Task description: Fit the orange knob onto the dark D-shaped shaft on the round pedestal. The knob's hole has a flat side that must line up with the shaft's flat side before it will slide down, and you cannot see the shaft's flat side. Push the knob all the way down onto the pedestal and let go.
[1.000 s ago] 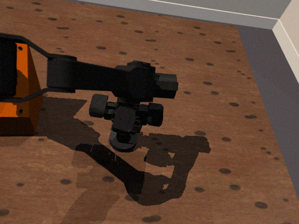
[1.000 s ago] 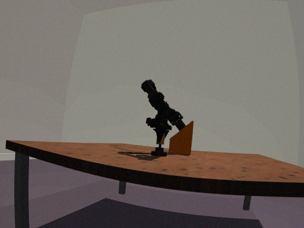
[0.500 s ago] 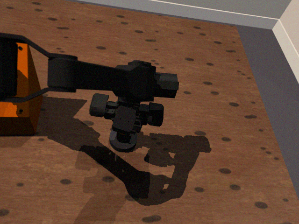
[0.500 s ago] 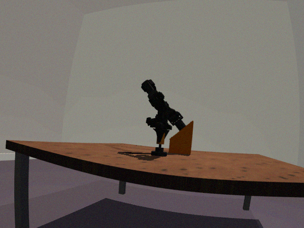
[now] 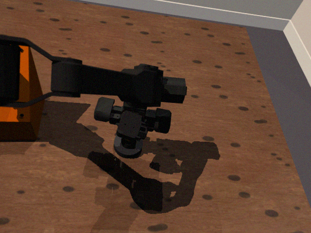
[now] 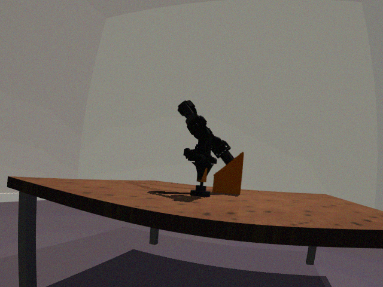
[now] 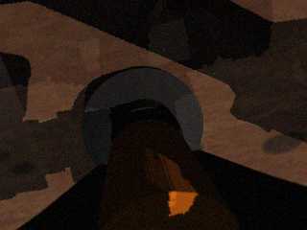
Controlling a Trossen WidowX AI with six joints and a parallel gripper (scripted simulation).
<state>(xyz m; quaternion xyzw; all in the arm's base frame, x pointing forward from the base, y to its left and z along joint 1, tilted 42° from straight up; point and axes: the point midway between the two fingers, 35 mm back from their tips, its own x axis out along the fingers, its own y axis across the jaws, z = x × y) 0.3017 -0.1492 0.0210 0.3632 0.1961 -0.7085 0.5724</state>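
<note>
Now: gripper tip 2 cm below the knob. The rest, counted from my gripper tip: dark pedestal: 4 cm below.
</note>
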